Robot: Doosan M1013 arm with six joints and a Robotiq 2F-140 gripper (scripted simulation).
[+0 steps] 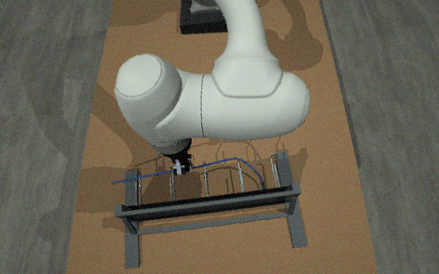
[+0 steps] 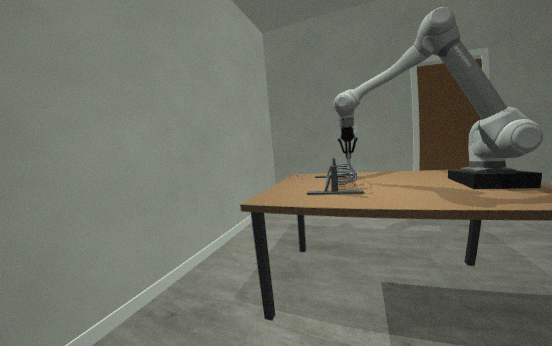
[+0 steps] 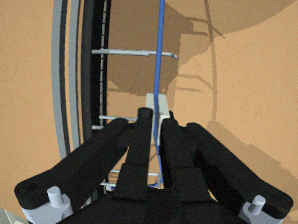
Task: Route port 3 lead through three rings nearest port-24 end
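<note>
Right now the dark grey rack is 9 cm ahead of my hand, 6 cm to the left of it and 8 cm below it.
</note>
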